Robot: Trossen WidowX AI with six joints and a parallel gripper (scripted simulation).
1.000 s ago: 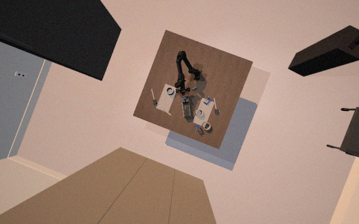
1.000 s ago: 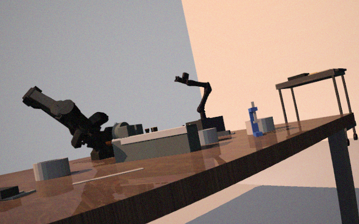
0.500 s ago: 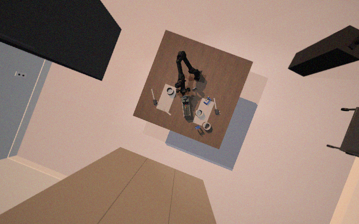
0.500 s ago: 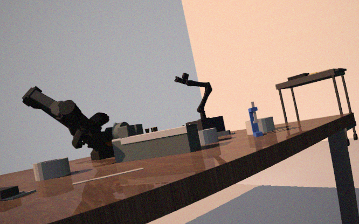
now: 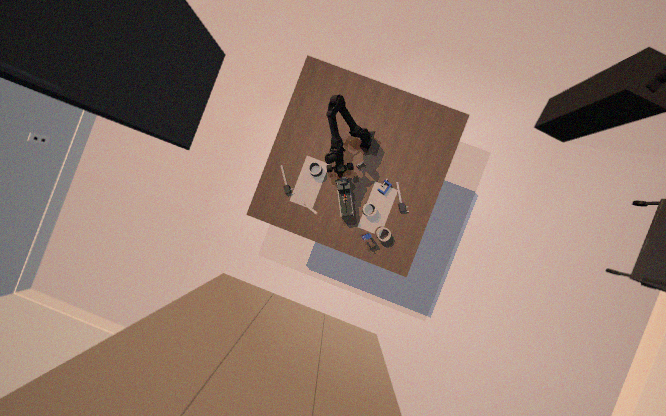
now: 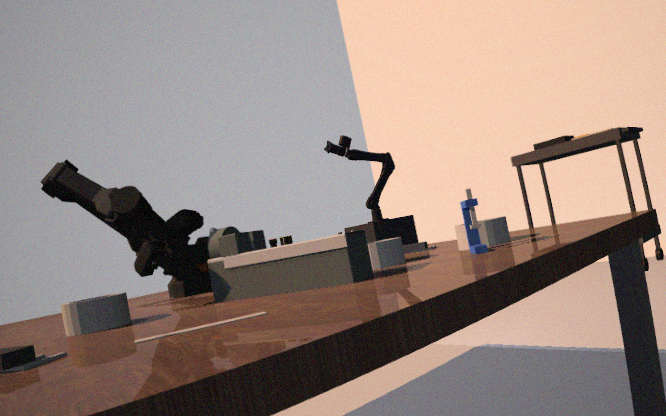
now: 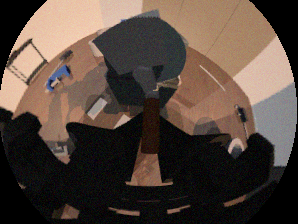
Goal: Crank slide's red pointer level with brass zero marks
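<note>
Right now the crank handle is 3 cm above my gripper tip, 1 cm to the right of it and 1 cm behind it. From my gripper tip the other things lie so: red pointer (11 cm ahead, 9 cm to the left, 5 cm above); thin white rod (31 cm ahead, 10 cm to the right, 4 cm below).
</note>
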